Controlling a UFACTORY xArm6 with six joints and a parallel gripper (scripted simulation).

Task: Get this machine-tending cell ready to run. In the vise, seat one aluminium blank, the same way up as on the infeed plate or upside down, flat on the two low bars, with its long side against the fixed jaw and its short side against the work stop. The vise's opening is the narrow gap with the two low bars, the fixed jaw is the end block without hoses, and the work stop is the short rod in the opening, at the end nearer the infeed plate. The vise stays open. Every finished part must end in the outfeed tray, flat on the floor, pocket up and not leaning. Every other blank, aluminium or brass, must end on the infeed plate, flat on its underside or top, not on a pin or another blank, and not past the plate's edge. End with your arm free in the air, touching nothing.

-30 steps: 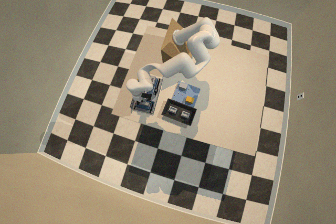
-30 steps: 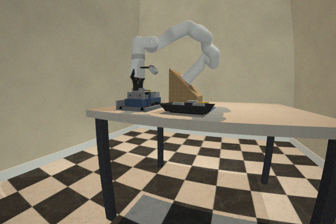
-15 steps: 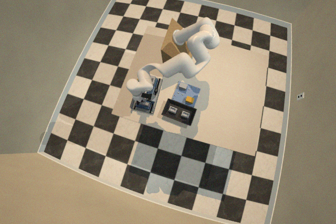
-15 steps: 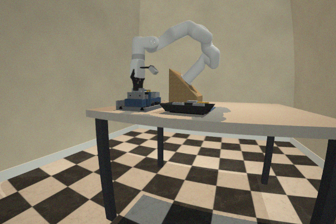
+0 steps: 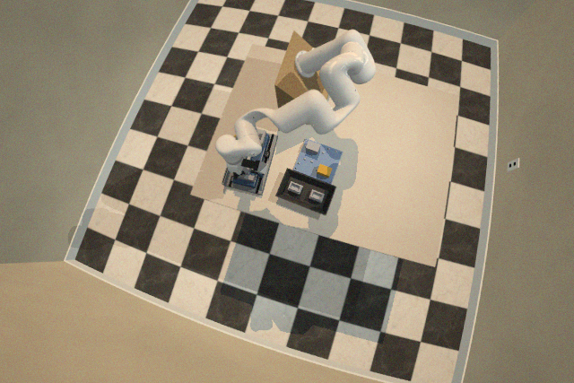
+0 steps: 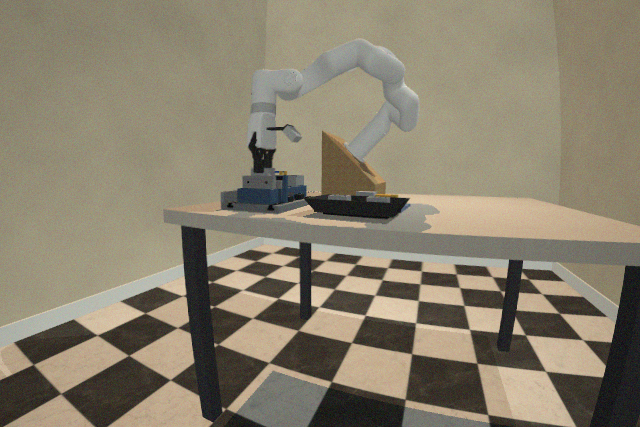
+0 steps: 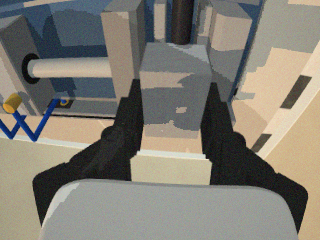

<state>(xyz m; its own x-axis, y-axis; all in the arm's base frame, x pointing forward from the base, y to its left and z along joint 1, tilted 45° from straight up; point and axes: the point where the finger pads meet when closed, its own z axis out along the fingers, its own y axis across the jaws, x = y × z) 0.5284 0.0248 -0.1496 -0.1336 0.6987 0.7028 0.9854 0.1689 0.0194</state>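
Right now the fixed jaw is 5 cm below my hand, 3 cm ahead of it and 1 cm to the left of it. Round my hand: push rod: 9 cm behind, 5 cm below, 1 cm to the right; dark work stop rod: 5 cm to the left, 3 cm below; vise: 8 cm below, 7 cm behind.
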